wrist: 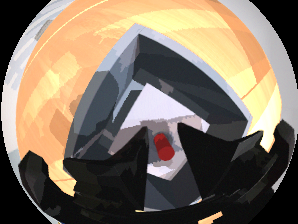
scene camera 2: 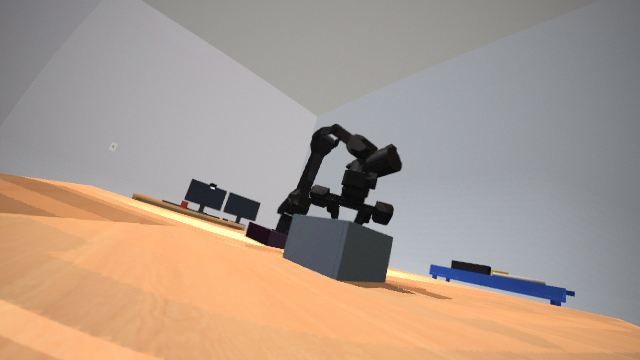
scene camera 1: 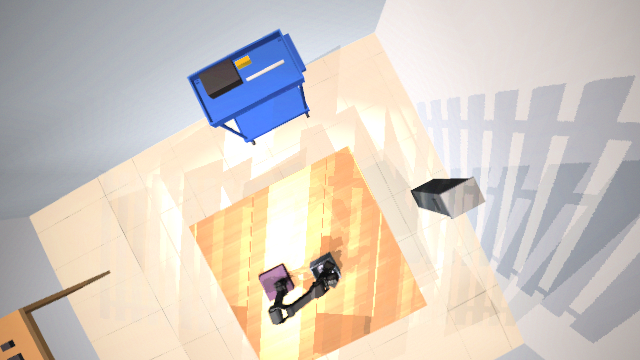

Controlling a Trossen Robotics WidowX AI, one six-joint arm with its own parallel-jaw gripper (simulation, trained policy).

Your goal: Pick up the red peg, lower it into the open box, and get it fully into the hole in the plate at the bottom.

Labels:
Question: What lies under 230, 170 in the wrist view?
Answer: My gripper.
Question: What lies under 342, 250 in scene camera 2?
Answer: A grey box.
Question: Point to a grey box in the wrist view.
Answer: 142, 55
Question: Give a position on a pale plate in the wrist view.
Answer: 153, 108

